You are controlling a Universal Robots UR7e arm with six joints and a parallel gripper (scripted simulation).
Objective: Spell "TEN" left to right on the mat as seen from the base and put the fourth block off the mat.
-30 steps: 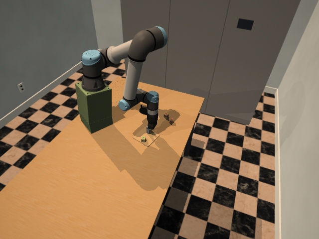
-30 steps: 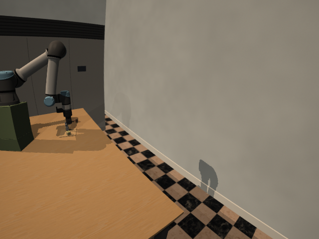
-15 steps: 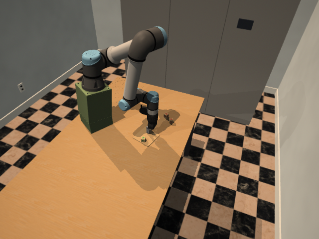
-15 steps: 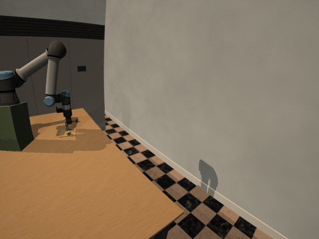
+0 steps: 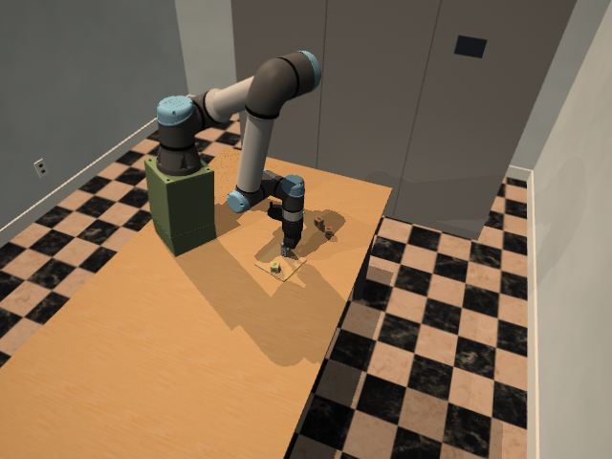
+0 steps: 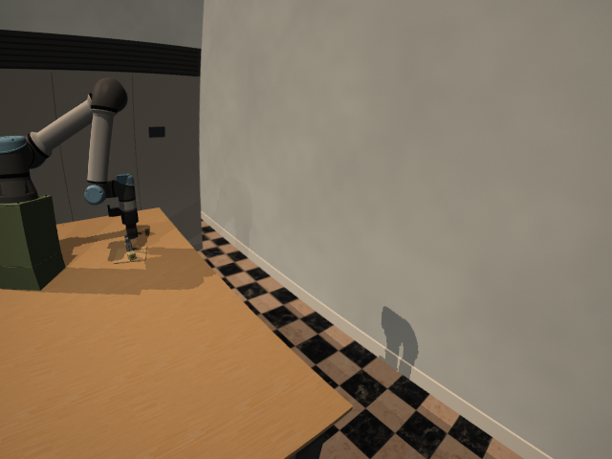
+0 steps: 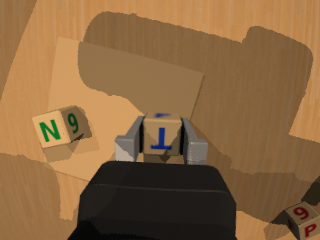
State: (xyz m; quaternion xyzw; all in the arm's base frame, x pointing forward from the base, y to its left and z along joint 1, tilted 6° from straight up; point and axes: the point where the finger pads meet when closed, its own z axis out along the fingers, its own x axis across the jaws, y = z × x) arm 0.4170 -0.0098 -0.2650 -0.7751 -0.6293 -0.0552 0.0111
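Right now the mat is 5 cm to the right of my hand, 2 cm below it and 1 cm behind it.
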